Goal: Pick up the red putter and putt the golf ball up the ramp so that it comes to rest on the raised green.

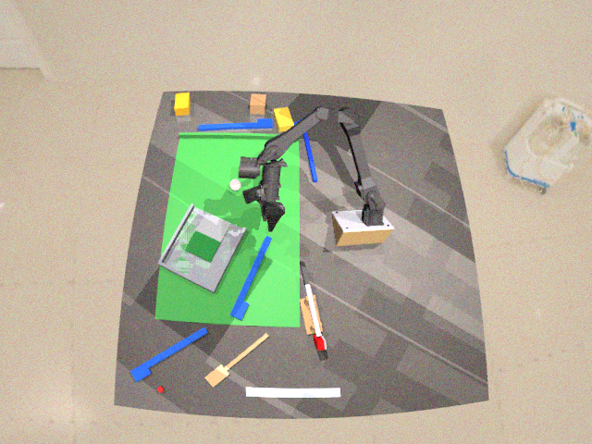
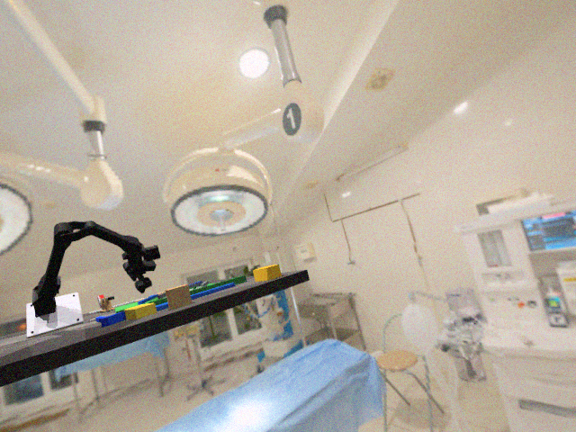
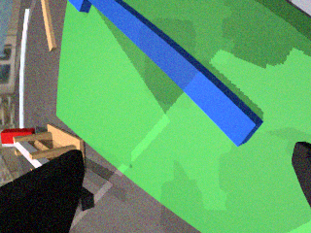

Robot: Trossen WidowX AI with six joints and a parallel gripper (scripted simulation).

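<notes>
Right now my gripper tip is 12 cm past the red putter, 27 cm to the right of it and 3 cm above it. From my gripper tip the other things lie so: wooden stand (12 cm behind, 29 cm to the left, 5 cm below); white golf ball (10 cm ahead, 20 cm to the right, 6 cm below); green mat (12 cm ahead, 7 cm to the right, 8 cm below).
</notes>
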